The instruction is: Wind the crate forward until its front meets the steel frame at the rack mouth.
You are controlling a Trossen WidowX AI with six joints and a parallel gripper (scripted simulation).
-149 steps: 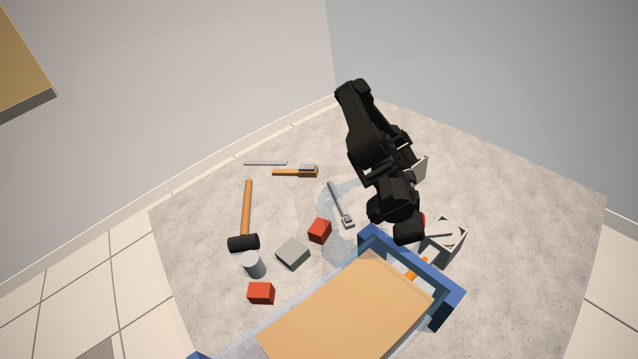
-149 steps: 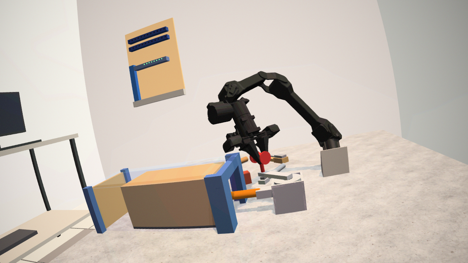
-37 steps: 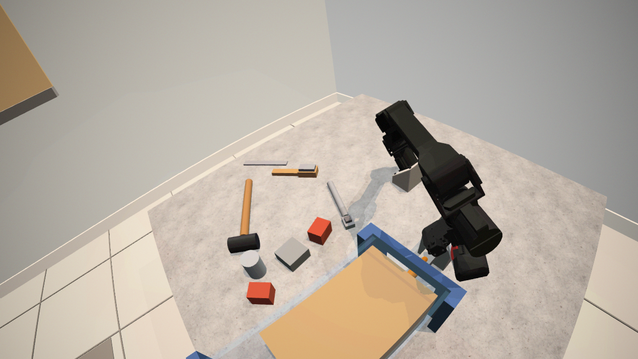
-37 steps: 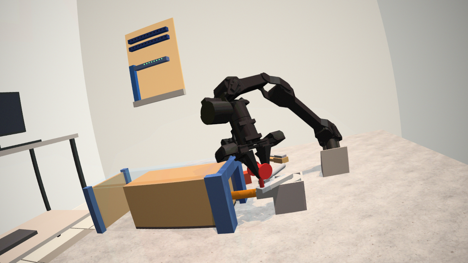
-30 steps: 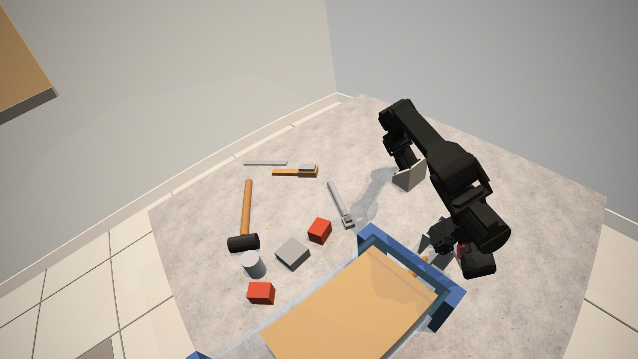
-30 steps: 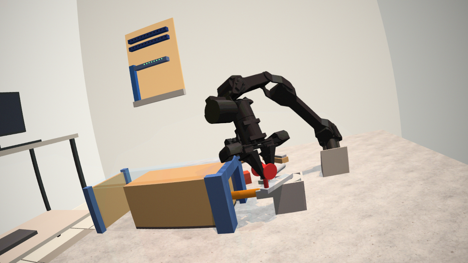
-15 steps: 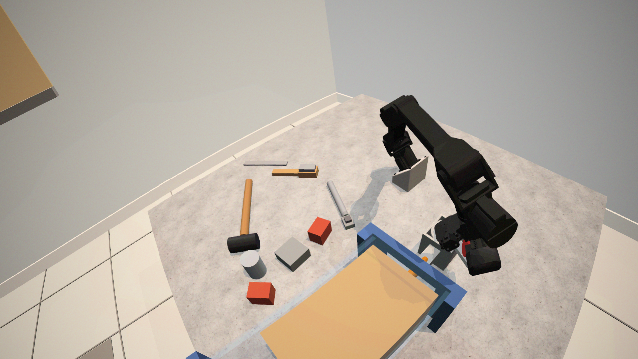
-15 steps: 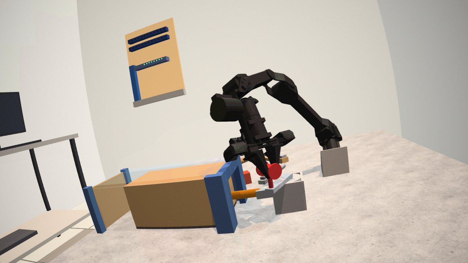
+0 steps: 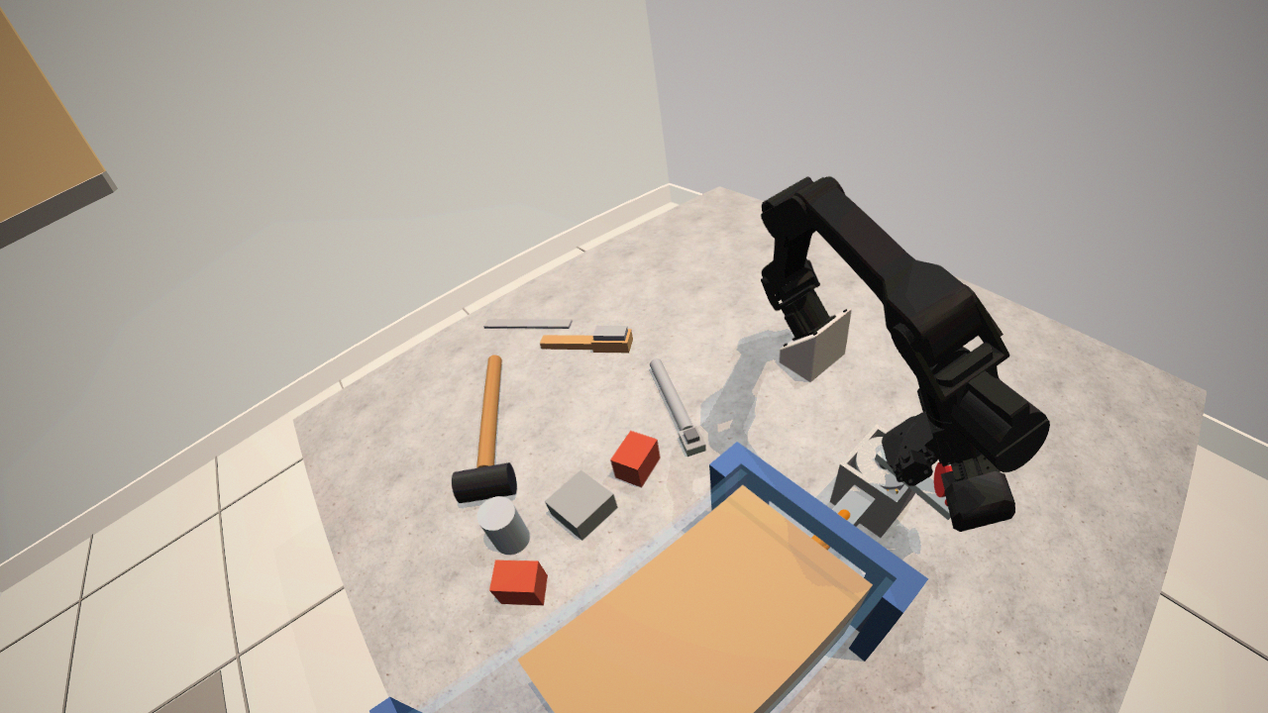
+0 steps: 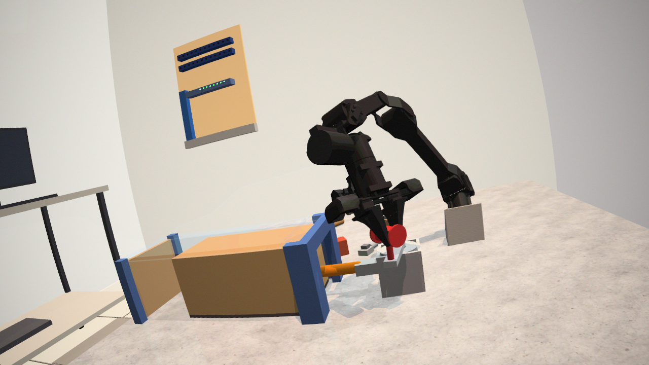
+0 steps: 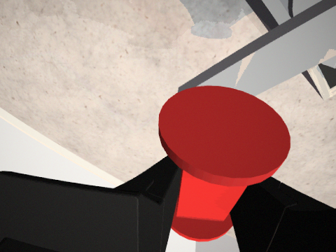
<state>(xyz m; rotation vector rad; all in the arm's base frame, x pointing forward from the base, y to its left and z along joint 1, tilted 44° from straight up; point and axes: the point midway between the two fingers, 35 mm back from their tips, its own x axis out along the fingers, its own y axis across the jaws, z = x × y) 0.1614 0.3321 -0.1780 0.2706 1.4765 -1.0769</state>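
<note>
Right now the crank handle is 10 mm ahead of my gripper tip, 50 mm to the right of it and 30 mm below it. Round my gripper tip: blue steel frame (170 mm ahead, 100 mm to the right, 30 mm below); then red knob (10 mm ahead, 10 mm to the right); then grey winch (10 mm behind, 120 mm to the right, 100 mm below).
</note>
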